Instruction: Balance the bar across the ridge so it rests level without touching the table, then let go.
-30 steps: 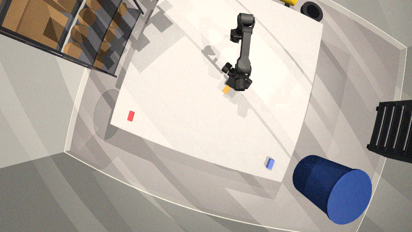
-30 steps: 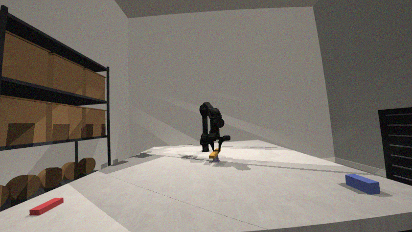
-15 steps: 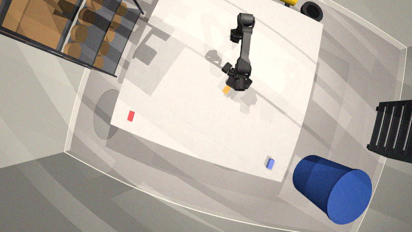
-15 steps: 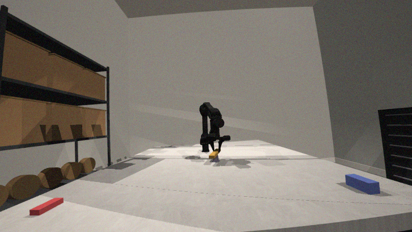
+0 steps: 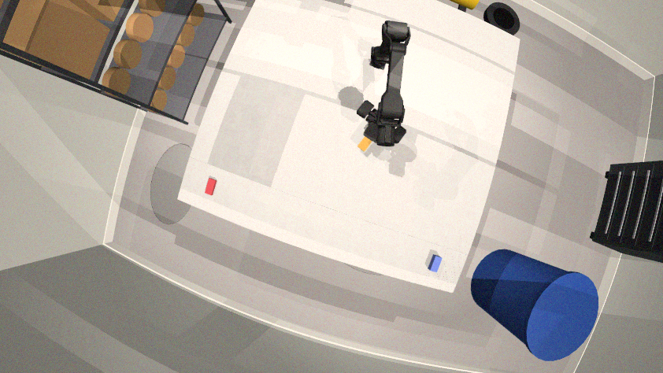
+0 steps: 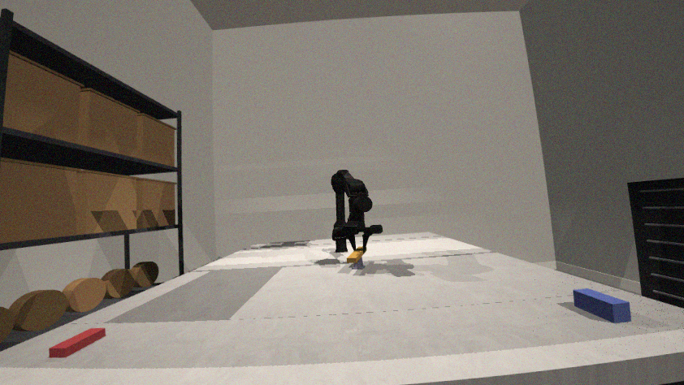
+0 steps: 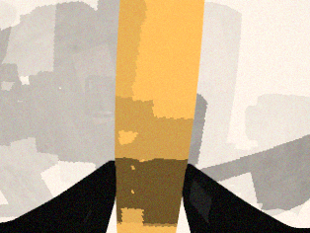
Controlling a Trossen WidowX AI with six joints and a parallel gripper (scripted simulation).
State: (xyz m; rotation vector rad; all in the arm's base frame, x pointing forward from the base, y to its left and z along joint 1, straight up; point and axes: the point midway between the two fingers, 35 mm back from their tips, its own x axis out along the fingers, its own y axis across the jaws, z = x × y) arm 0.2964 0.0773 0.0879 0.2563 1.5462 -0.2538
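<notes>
My gripper tip is now 30 mm short of the orange-yellow bar and 10 mm to the left of it. The rest, counted from my gripper tip: red block: 440 mm ahead, 580 mm to the right, 50 mm below; then blue block: 440 mm ahead, 420 mm to the left, 40 mm below.
</notes>
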